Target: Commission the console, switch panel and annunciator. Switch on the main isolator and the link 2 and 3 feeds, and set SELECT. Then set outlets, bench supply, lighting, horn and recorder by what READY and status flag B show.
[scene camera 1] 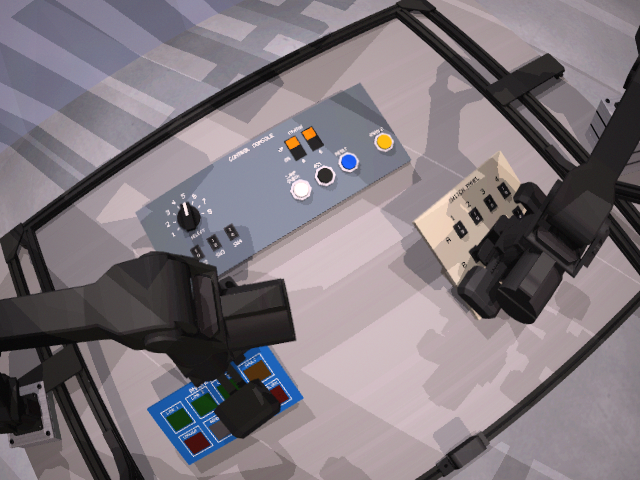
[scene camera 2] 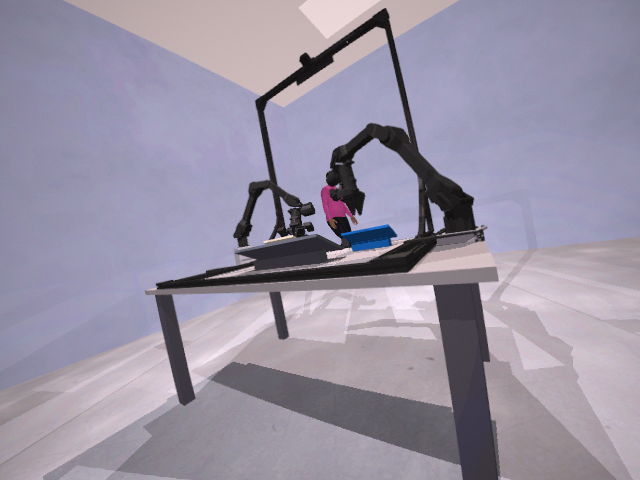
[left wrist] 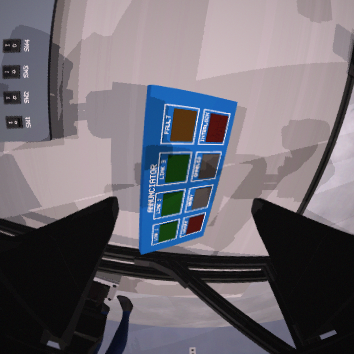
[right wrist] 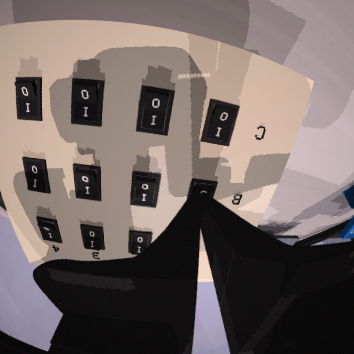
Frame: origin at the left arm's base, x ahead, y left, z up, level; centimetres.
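Seen in the pictures: left gripper, fingertip midpoint: (scene camera 1: pixel 222 377) (scene camera 2: pixel 357 215) (left wrist: pixel 185 204); right gripper, fingertip midpoint: (scene camera 1: pixel 476 252) (right wrist: pixel 197 199); left arm's base, link origin: (scene camera 1: pixel 25 414) (scene camera 2: pixel 461 230) (left wrist: pixel 95 287); right arm's base, link origin: (scene camera 2: pixel 243 247).
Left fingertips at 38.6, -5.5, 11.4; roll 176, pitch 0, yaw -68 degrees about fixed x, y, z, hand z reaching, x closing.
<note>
Offsets run from my left fingertips to a thing's middle, as dx, dy, dz. "pt": to the spot under its first point.
The grey console (scene camera 1: pixel 263 191) (scene camera 2: pixel 289 250) (left wrist: pixel 30 75) has a SELECT knob @[+0.0, +26.4, -5.8] (scene camera 1: pixel 188 217) pointing at about 5. Its two status flags @[pt +19.8, +32.5, -6.5] (scene camera 1: pixel 303 143) show orange upper halves. The blue annunciator @[-3.0, -0.4, -10.8] (scene camera 1: pixel 297 395) (scene camera 2: pixel 369 237) (left wrist: pixel 155 115) has a grey READY lamp @[pt -4.2, -4.8, -9.5] (left wrist: pixel 202 198); its lamps look dim. My left gripper (scene camera 2: pixel 357 212) (left wrist: pixel 185 204) is open and empty above the annunciator. My right gripper (scene camera 1: pixel 478 252) (right wrist: pixel 197 199) is shut and empty, its tips over the row B, column 1 rocker @[pt +37.1, +6.0, -6.7] (right wrist: pixel 203 188) of the cream switch panel @[+39.7, +10.3, -9.7] (scene camera 1: pixel 439 227) (right wrist: pixel 295 95). Contact is unclear. Fingers hide the row A, column 1 rocker in the right wrist view.
White @[+17.1, +25.8, -8.2] (scene camera 1: pixel 300 189), black @[+21.2, +26.9, -8.2] (scene camera 1: pixel 325 175), blue @[+25.3, +27.9, -8.2] (scene camera 1: pixel 348 162) and yellow @[+31.7, +29.4, -8.2] (scene camera 1: pixel 384 141) buttons lie along the console. SW1 @[-3.3, +21.0, -8.7] (left wrist: pixel 14 122) is hidden by the left arm in scene camera 1. A black frame (scene camera 1: pixel 217 119) borders the table. A person in pink (scene camera 2: pixel 334 204) stands behind it.
</note>
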